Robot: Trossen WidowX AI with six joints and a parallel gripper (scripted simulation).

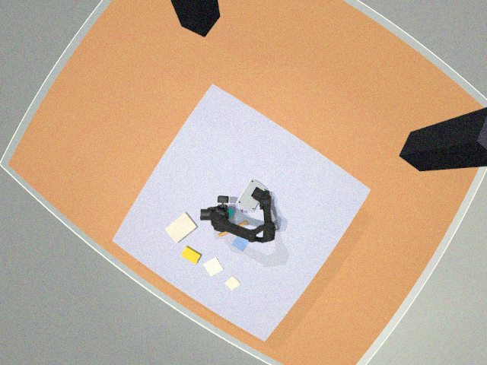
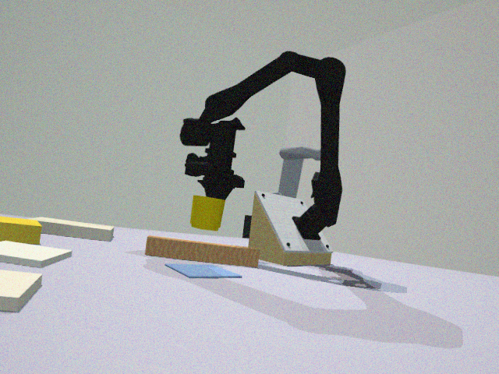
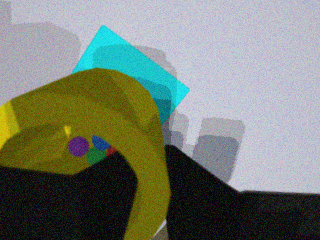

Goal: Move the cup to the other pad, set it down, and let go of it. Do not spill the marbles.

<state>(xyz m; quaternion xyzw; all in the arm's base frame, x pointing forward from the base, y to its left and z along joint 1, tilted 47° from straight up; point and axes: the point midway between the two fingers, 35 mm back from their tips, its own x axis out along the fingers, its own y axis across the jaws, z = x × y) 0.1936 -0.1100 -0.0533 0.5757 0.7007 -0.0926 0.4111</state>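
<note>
My gripper tip is 10 cm above the cyan pad, 3 cm short of it and 1 cm to the right of it. Round my gripper tip: green marble 3 cm to the left, 2 cm below, 2 cm ahead; yellow cup 2 cm ahead, 1 cm to the left; red marble 2 cm to the left, 2 cm below, 1 cm ahead.
</note>
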